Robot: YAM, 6 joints.
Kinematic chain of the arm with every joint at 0, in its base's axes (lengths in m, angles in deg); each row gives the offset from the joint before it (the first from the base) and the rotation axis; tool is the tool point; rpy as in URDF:
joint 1: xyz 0 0 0.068 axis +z
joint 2: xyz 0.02 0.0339 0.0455 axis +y
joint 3: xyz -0.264 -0.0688 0 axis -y
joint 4: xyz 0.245 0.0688 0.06 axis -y
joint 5: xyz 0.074 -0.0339 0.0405 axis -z
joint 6: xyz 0.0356 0 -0.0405 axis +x
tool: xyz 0 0 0 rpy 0 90 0
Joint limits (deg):
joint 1: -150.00..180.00
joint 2: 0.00..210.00
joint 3: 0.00..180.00
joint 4: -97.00..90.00
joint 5: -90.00..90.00
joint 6: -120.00..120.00
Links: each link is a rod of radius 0.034 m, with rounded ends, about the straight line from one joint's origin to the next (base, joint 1, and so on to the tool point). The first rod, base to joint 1, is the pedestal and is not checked.
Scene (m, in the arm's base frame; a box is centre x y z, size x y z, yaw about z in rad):
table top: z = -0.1
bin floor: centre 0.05 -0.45 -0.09 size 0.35 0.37 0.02 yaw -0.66
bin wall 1: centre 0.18 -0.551 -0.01 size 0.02 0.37 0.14 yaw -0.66
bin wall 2: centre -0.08 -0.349 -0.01 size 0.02 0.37 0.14 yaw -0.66
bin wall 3: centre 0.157 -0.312 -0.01 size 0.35 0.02 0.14 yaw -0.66
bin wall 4: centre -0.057 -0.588 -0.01 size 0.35 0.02 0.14 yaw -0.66
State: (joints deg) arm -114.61 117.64 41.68 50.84 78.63 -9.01
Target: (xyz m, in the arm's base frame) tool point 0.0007 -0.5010 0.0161
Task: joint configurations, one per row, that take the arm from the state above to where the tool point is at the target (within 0.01 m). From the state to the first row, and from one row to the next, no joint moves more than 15 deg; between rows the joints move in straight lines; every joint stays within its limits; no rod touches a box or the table.
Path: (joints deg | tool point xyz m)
1: -110.19 121.61 55.10 47.73 79.21 -6.30 | -0.1665 -0.3515 0.1116
2: -105.77 125.58 68.51 44.61 79.80 -3.60 | -0.1521 -0.4096 0.1379
3: -101.35 129.55 81.93 41.50 80.38 -0.89 | -0.1283 -0.4608 0.1680
4: -93.79 140.97 85.06 44.59 72.72 -4.95 | -0.0666 -0.4917 0.0939
5: -86.23 152.39 88.20 47.68 65.05 -9.01 | 0.0007 -0.5010 0.0161

